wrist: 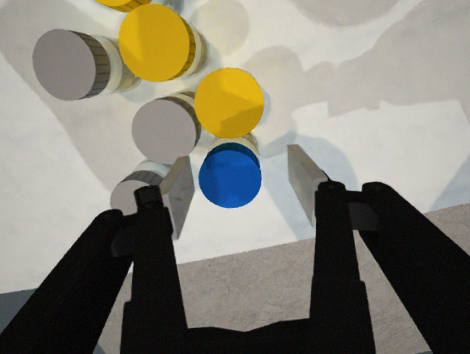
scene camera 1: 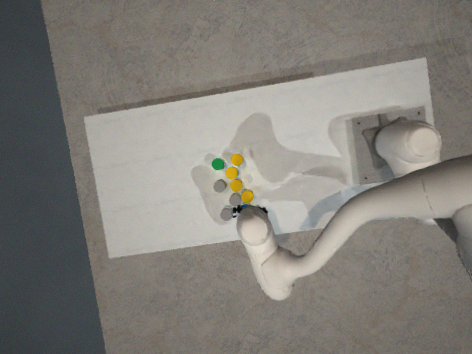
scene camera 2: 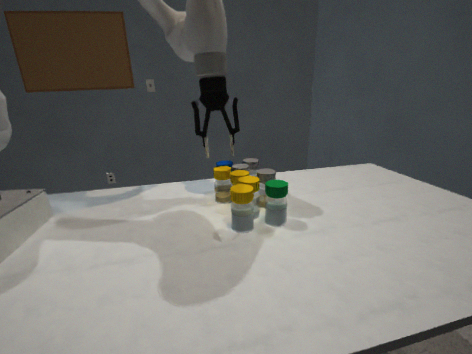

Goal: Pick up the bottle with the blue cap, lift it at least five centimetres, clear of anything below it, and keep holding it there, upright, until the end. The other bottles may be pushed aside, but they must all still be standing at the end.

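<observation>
The bottle with the blue cap stands upright at one end of the bottle group, partly hidden behind a yellow-capped bottle in scene camera 2. My gripper is open and empty, pointing down above the caps. In the wrist view the blue cap lies between the two finger pads, nearer the left pad. A yellow-capped bottle and a grey-capped bottle stand close to it. The left finger partly covers another grey-capped bottle.
More upright bottles stand in the group: a green-capped one, a grey-capped one and several yellow-capped ones. The white table's long edge is near the blue-capped bottle. The arm's base plate is on the table.
</observation>
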